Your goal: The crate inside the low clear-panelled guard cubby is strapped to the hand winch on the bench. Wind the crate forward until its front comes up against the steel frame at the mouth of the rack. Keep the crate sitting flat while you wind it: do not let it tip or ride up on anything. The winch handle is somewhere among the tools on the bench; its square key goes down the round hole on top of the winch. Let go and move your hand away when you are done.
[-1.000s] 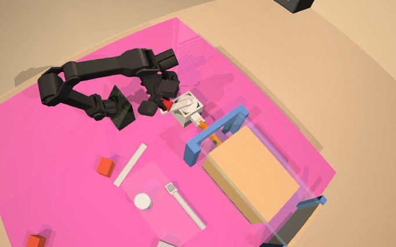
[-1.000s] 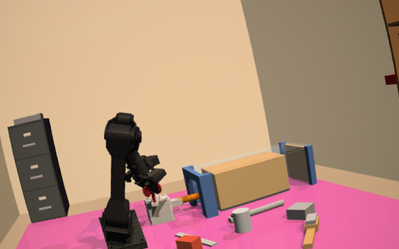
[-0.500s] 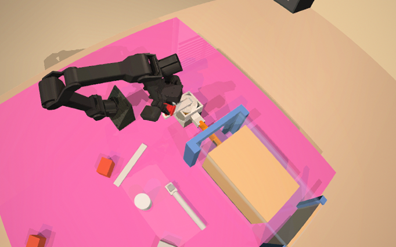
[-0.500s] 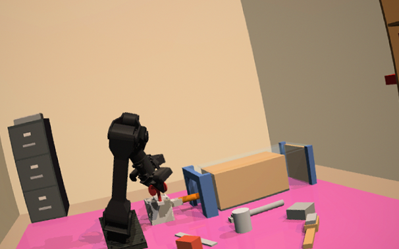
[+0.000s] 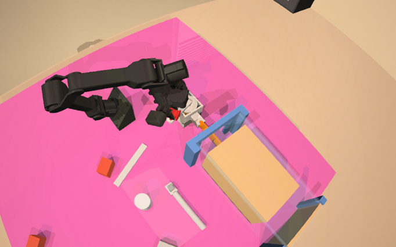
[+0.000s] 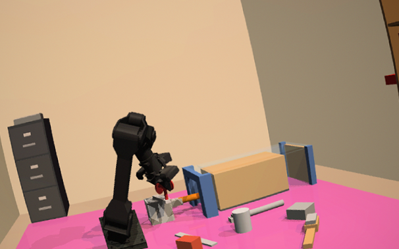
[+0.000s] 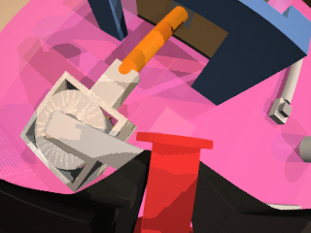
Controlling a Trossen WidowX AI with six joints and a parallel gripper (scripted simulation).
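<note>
My gripper tip is 120 mm short of the blue steel frame, 90 mm to the right of it and 20 mm above it. Round my gripper tip: winch (100 mm below, 80 mm to the left, 60 mm behind); winch handle (30 mm to the left, 30 mm below, 20 mm behind); red knob (10 mm to the right, 10 mm behind).
</note>
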